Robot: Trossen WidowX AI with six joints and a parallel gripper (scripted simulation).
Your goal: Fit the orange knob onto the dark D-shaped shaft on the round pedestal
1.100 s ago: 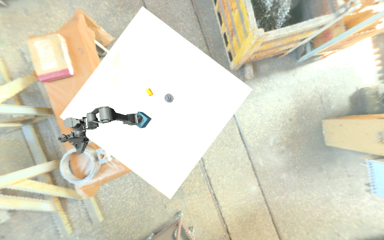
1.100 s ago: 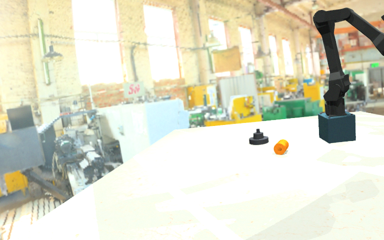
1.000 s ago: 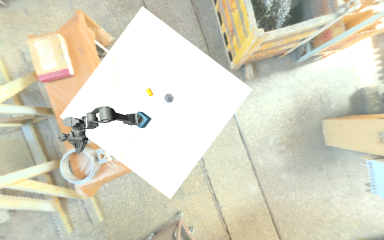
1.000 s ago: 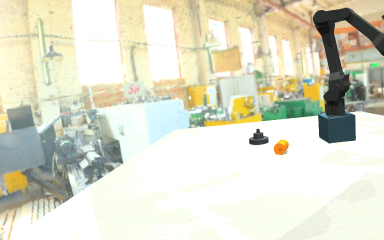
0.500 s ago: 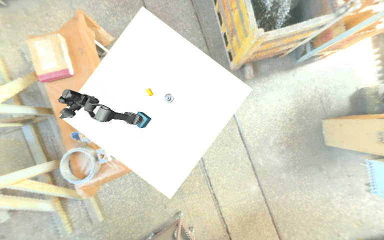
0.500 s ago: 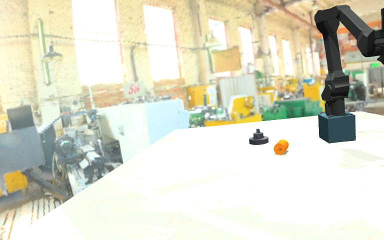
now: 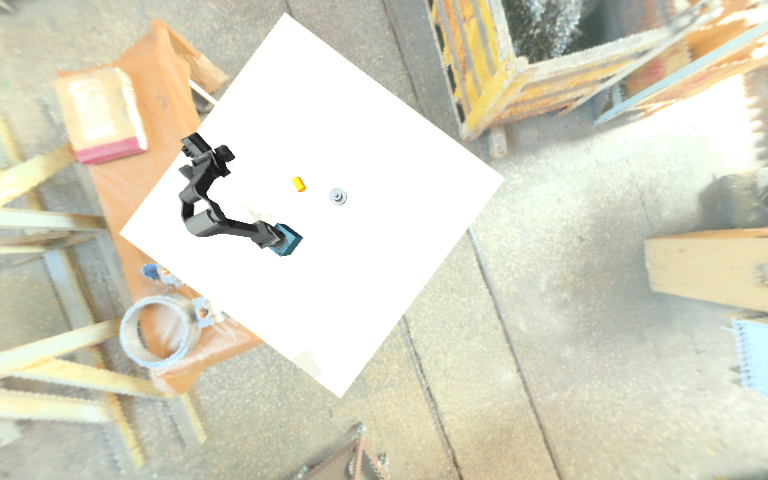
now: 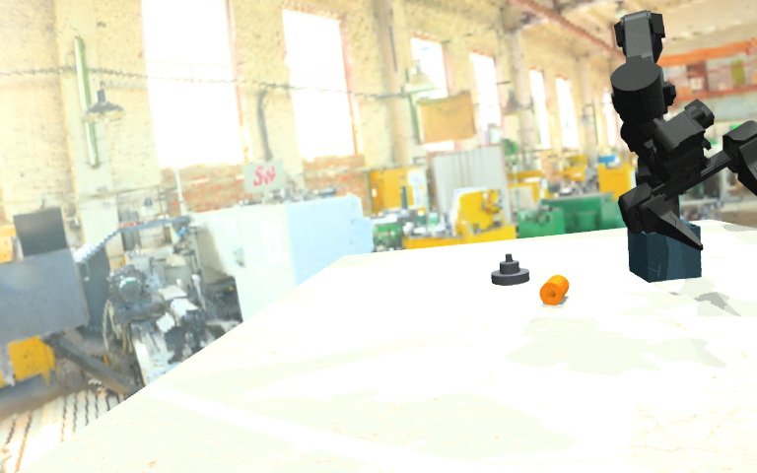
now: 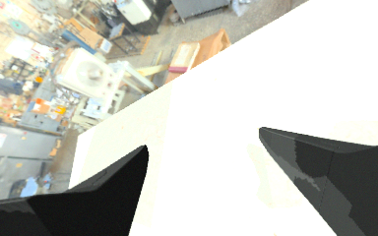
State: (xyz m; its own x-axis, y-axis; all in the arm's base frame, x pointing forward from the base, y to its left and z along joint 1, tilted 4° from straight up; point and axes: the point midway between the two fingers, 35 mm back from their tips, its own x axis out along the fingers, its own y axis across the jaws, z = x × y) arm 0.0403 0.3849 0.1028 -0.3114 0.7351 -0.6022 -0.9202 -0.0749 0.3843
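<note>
Right now my gripper tip is 200 mm short of the orange knob, 280 mm to the left of it and 130 mm above it. From my gripper tip the other things lie so: round pedestal 280 mm ahead, 440 mm to the right, 120 mm below.
</note>
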